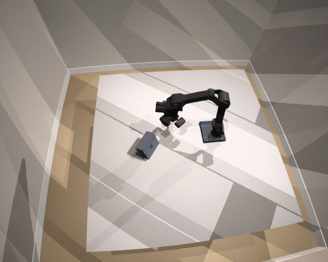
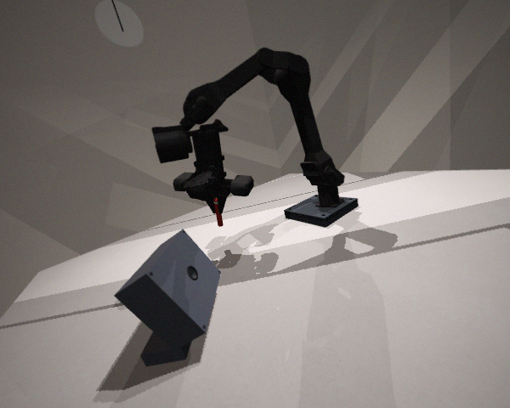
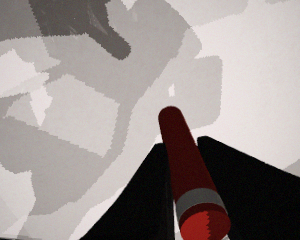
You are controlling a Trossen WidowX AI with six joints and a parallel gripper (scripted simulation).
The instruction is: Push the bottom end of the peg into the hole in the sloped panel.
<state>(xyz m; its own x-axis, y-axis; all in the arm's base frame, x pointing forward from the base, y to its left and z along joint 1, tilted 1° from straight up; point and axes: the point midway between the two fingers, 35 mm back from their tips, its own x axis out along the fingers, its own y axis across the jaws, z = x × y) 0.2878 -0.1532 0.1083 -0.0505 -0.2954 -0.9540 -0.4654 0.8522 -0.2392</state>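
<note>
Now: the sloped panel 190 mm ahead of my gripper tip, 140 mm to the left of it and 20 mm below it. The rest, counted from my gripper tip: red peg (20 mm above).
</note>
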